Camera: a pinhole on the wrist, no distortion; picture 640 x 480 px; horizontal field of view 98.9 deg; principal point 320.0 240.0 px. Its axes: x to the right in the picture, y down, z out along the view. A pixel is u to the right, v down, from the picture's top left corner.
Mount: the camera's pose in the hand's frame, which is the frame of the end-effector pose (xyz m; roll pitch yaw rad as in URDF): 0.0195 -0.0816 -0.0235 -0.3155 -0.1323 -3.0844
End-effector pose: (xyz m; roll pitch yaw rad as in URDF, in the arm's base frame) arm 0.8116 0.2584 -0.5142 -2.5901 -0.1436 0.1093
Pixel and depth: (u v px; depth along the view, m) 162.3 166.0 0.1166
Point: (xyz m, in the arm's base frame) 0.9038 0.3857 -0.5300
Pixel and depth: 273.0 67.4 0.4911
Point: 1.0229 0.4982 -0.9671
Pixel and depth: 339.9 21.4 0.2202
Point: 0.8622 0.3750 -0.7214
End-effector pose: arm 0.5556 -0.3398 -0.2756 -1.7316 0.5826 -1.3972
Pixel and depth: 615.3 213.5 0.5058
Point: 1.0629 0.0572 0.0796
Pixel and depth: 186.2 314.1 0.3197
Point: 0.8714 -0.5900 -0.2204
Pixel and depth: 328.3 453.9 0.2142
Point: 0.7614 -0.5000 -0.0657
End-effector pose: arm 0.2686 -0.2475 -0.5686 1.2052 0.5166 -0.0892
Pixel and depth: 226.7 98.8 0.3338
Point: 0.4467 -0.5764 -0.5640
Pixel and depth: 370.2 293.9 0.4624
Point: 0.1540 -0.7203 -0.7012
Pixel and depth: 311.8 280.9 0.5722
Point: 0.2525 -0.8231 -0.7483
